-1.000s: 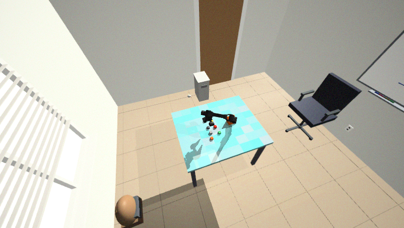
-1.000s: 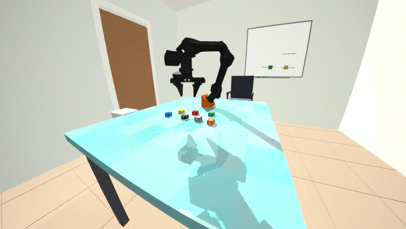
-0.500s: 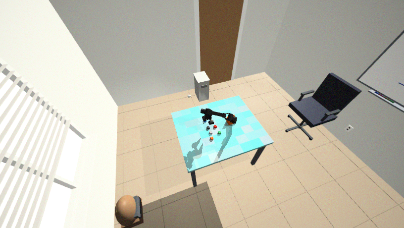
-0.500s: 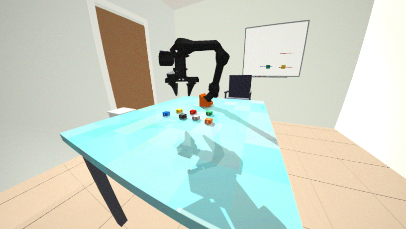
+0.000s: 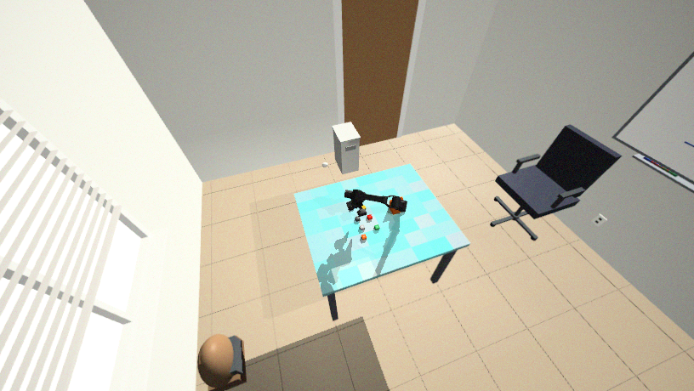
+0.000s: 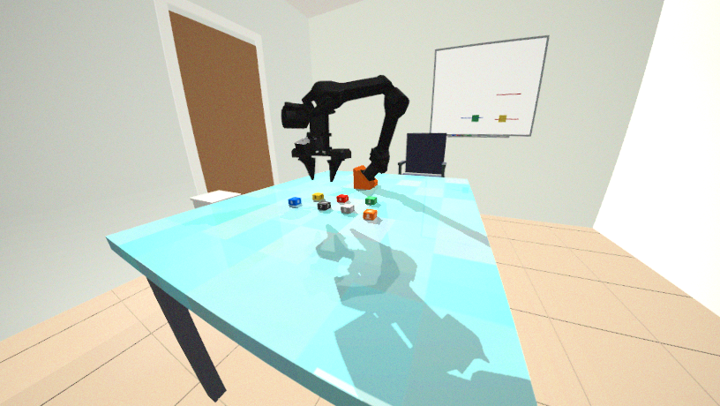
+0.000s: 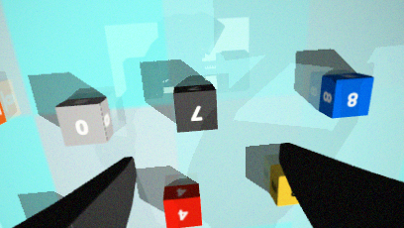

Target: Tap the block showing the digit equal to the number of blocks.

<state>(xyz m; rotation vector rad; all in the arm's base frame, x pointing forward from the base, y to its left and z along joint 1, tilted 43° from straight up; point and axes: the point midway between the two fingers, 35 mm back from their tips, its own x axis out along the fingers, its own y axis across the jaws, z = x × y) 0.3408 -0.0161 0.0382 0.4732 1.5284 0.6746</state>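
Right now my gripper tip is 8 cm above the dark grey block. Also, from my gripper tip: red block 9 cm behind, 8 cm below, 1 cm to the left; yellow block 9 cm to the right, 8 cm below, 7 cm behind; blue block 12 cm to the right, 8 cm below, 1 cm ahead.
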